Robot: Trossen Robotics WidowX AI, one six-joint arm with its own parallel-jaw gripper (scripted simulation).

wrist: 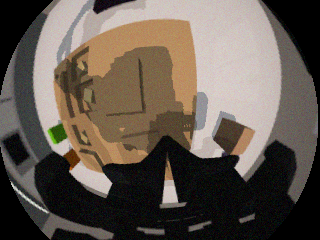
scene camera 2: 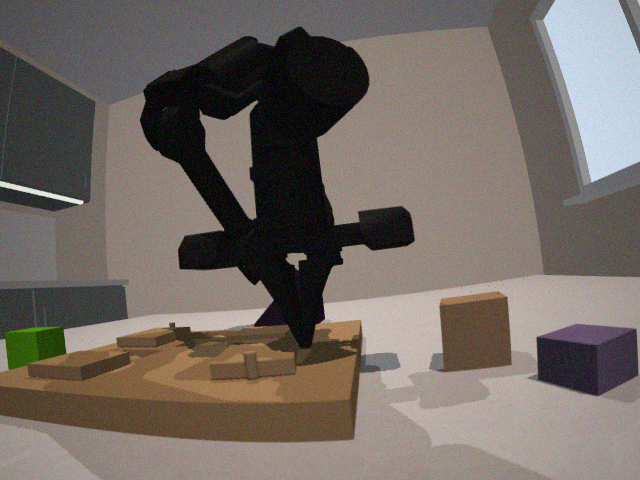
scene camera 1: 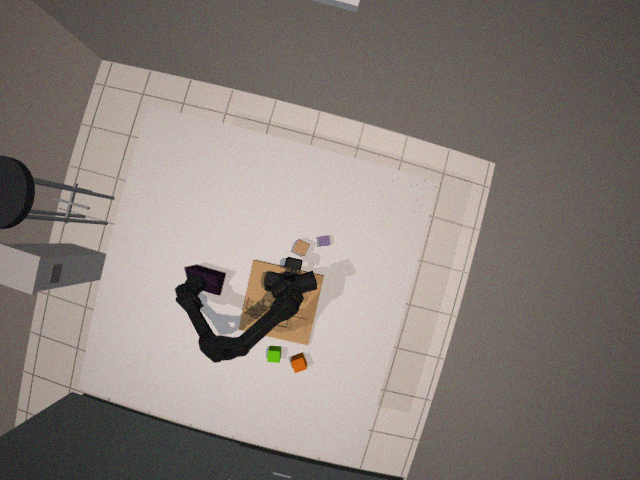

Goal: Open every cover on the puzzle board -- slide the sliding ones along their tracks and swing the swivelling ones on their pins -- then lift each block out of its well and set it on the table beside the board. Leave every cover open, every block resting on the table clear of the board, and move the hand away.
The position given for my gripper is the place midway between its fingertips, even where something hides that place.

Note:
My gripper [scene camera 2: 306,347] is shut and holds nothing. Also in view: a tan puzzle board [scene camera 1: 255,287].
My gripper shows as well in the wrist view [wrist: 165,138]. The tan puzzle board also shows in the wrist view [wrist: 165,47].

